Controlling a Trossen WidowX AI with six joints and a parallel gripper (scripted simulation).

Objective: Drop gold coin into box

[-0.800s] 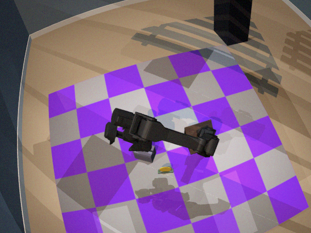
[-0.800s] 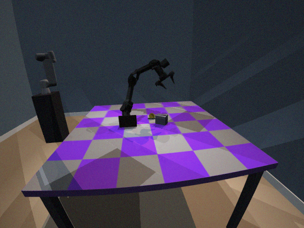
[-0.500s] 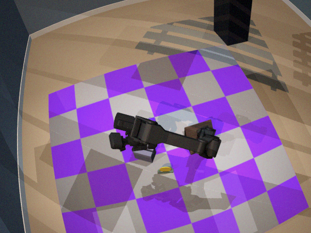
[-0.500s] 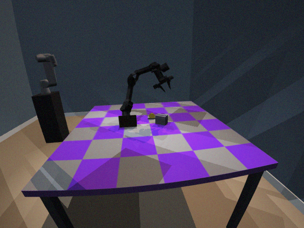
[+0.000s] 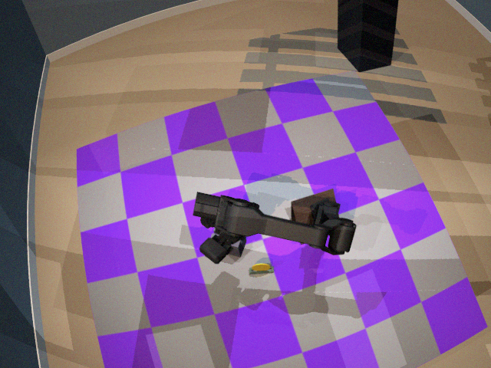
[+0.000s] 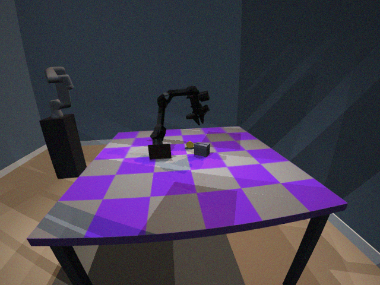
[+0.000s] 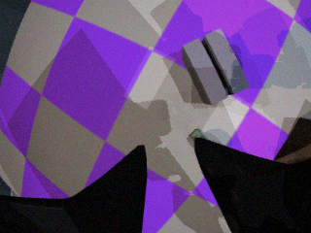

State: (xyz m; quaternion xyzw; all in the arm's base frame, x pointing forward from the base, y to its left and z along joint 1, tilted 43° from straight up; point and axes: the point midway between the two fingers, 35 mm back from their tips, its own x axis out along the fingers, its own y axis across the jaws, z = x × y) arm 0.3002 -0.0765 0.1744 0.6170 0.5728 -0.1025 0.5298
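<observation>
Now: the gold coin 16 cm below my gripper tip, 8 cm behind it and 3 cm to the left of it.
</observation>
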